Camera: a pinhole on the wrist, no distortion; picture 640 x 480 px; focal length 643.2 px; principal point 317.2 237.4 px. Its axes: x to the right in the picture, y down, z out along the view. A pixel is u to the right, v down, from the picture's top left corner.
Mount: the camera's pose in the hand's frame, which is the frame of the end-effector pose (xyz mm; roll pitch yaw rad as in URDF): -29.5 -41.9 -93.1 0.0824 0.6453 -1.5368
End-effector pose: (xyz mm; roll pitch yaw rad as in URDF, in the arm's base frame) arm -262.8 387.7 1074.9 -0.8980 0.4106 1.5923
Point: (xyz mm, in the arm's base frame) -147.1 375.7 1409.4
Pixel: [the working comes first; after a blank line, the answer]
In the camera's frame: 94.2 -100.4 318.5

507.4 34.7
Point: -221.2 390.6 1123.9
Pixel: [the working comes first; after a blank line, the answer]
In the camera's frame: -37.4 17.9 82.1

24.2 377.8
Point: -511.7 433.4 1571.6
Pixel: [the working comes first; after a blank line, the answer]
In the camera's frame: -213.9 -80.6 577.9

79.1 147.7
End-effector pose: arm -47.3 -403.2 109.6 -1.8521 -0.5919 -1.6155
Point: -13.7 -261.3 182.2
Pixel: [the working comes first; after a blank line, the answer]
In the camera's frame: 30.5 -41.9 127.4

471.0 25.7
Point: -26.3 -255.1 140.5
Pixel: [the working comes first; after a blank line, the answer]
In the camera's frame: 4.9 -70.6 105.9

outside the picture
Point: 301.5 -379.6 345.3
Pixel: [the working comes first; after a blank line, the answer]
In the camera's frame: -6.6 156.4 442.4

307.6 464.8
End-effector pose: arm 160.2 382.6 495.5 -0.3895 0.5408 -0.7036
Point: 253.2 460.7 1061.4
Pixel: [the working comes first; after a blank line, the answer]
In the camera's frame: -337.4 -204.0 511.9

outside the picture
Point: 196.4 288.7 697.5
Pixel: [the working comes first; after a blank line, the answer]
In the camera's frame: -98.2 20.8 272.1

85.1 286.6
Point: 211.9 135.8 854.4
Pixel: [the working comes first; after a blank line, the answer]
In the camera's frame: -43.2 46.6 483.2

259.6 299.4
